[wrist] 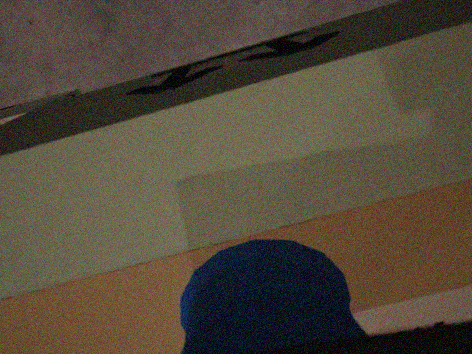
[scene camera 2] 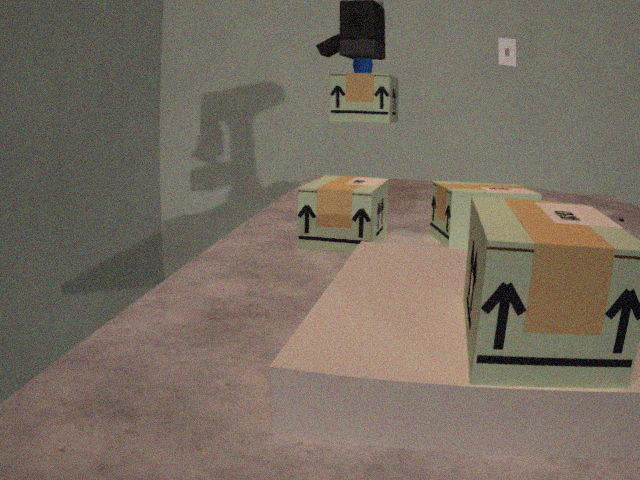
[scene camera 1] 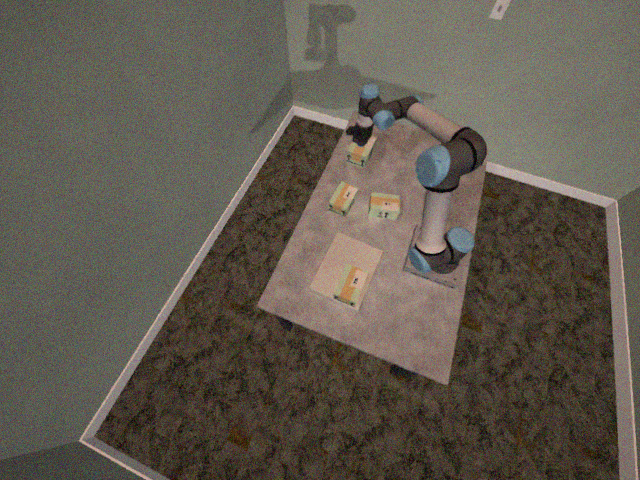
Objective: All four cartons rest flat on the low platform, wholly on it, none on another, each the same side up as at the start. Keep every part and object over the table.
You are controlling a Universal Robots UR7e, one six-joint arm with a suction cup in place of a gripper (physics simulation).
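Places are measured from the arm's base along level axes (x right, y down, z ahead), in millimetres.
Pixels of known places: hand, tool point: [wrist: 260, 272] [scene camera 1: 360, 146].
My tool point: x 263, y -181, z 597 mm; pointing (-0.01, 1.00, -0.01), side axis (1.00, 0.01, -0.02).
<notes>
Behind a point stands the place of what it marks.
My suction gripper [scene camera 1: 361, 143] {y -181, x 263, z 597 mm} [scene camera 2: 362, 65] [wrist: 265, 295] has its blue cup on the top of a green carton [scene camera 1: 358, 156] {y -182, x 197, z 574 mm} [scene camera 2: 360, 111] {y -128, x 195, z 583 mm} [wrist: 100, 195] {y -194, x 239, z 629 mm}, which hangs level, arrows up, high above the table's far left part. A second carton [scene camera 1: 348, 285] {y -73, x -367, z 311 mm} [scene camera 2: 568, 310] {y -36, x -423, z 297 mm} rests upright on the near right part of the low platform [scene camera 1: 330, 260] {y 12, x -275, z 449 mm} [scene camera 2: 403, 310] {y 12, x -321, z 408 mm}. A third carton [scene camera 1: 343, 199] {y -24, x 39, z 555 mm} [scene camera 2: 333, 209] {y 2, x -10, z 562 mm} stands upright on the table beyond the platform, on the left. A fourth carton [scene camera 1: 384, 206] {y -26, x 110, z 356 mm} [scene camera 2: 460, 222] {y 20, x 70, z 398 mm} stands upright to its right, also beyond the platform.
The table [scene camera 1: 403, 320] {y 60, x -339, z 28 mm} [scene camera 2: 180, 320] {y 60, x -302, z 619 mm} has its left edge close to the held and third cartons in scene camera 1. The arm's base [scene camera 1: 439, 260] {y -207, x -133, z 42 mm} stands at the right edge, right of the platform. Walls rise beyond the far and left sides.
</notes>
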